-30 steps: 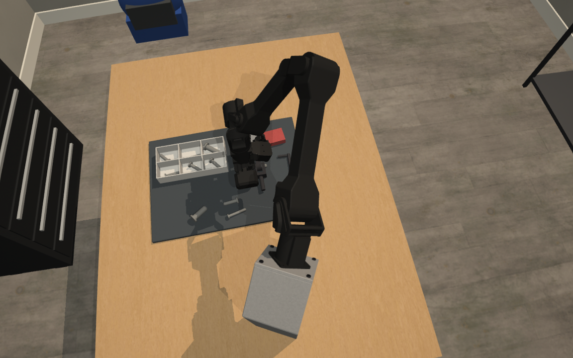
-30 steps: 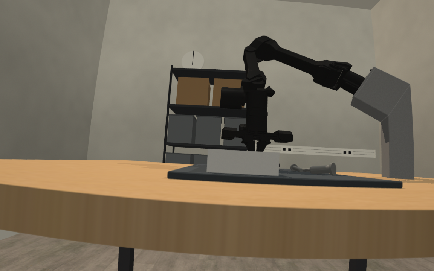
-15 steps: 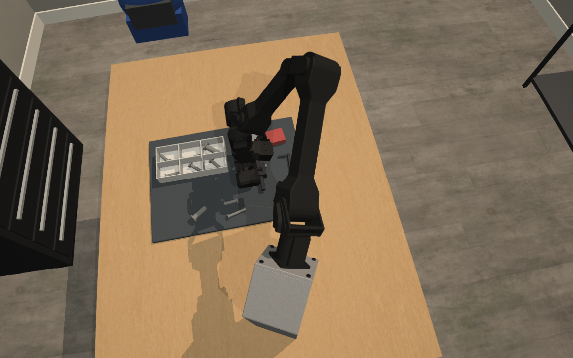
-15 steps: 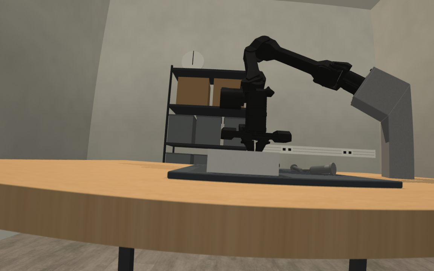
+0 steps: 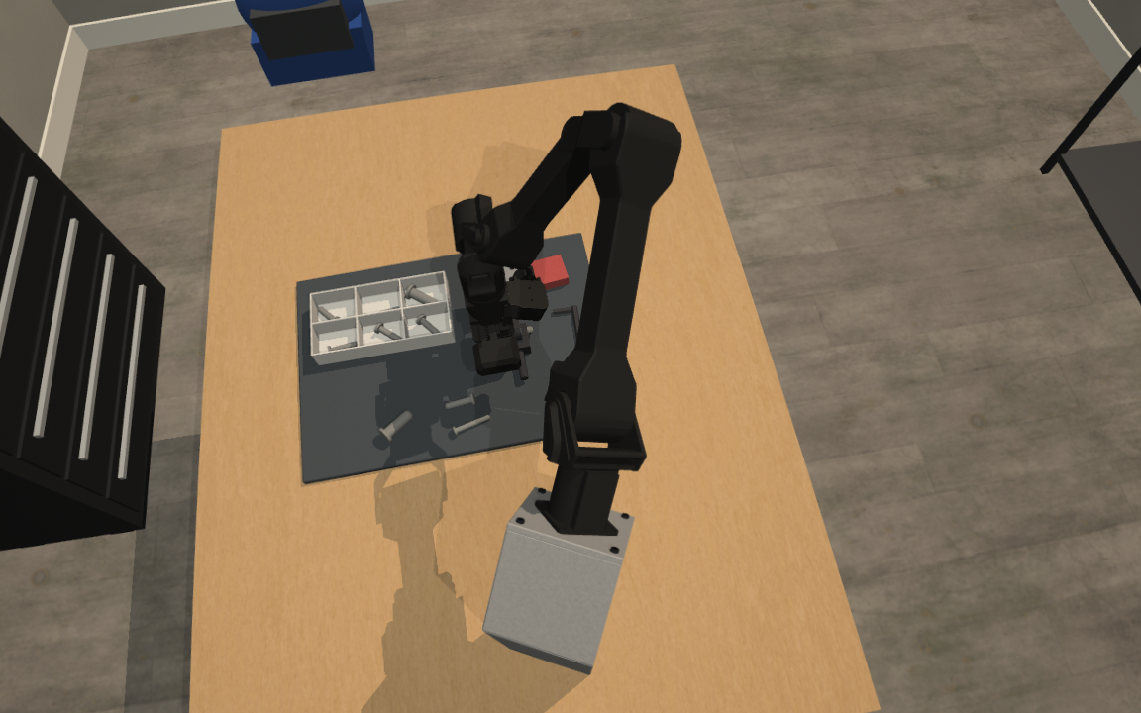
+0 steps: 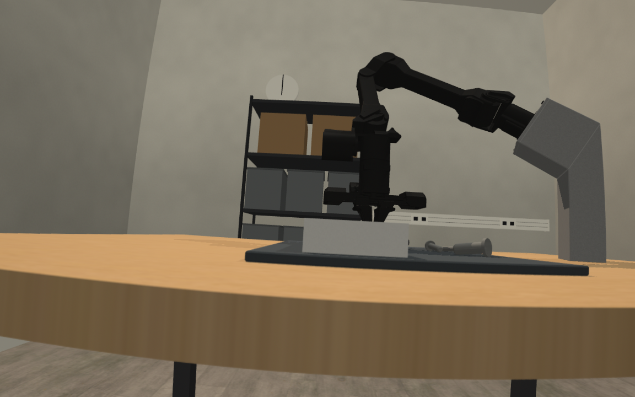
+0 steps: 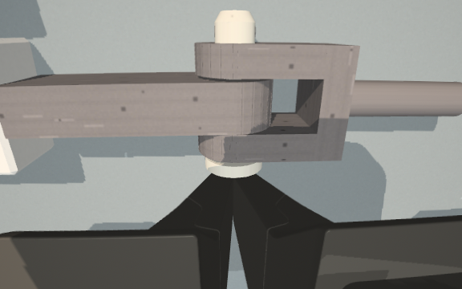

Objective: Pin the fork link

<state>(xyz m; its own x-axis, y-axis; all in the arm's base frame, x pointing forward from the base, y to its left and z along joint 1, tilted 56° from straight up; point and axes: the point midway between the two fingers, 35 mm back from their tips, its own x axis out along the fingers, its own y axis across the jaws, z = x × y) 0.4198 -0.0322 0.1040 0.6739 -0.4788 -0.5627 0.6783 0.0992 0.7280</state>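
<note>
The grey eye plate lies 3 cm to the right of my hand and 3 cm below it. Also, from my hand: long strip (11 cm to the right, 4 cm behind, 3 cm below); dark mat (6 cm to the left, 4 cm below, 3 cm ahead); mount block (7 cm to the right, 7 cm ahead, 2 cm below).
</note>
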